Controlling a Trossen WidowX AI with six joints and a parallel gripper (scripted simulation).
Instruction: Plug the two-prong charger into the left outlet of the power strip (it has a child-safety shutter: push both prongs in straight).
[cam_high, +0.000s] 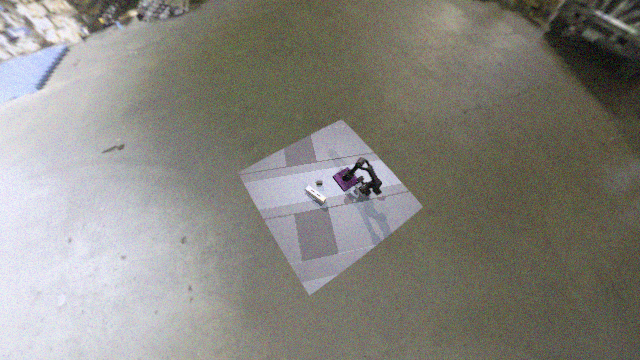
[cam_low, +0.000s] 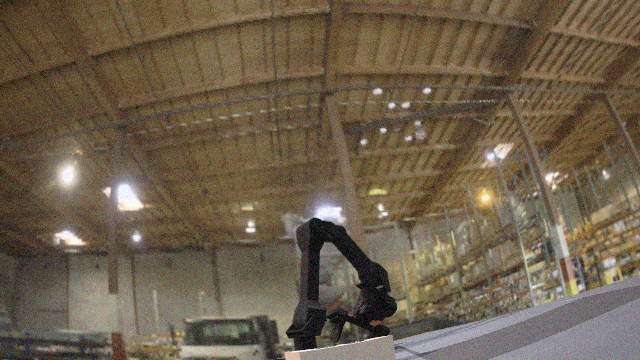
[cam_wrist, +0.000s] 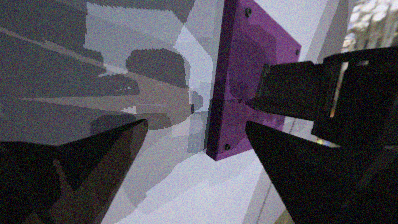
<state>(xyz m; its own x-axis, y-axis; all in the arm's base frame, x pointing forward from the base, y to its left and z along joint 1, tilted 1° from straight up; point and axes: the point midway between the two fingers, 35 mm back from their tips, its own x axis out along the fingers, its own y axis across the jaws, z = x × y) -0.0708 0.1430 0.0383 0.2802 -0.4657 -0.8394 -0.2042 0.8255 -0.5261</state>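
Now: gripper tip 330 mm short of the two-prong charger, 200 mm to the left of it and 10 mm above it.
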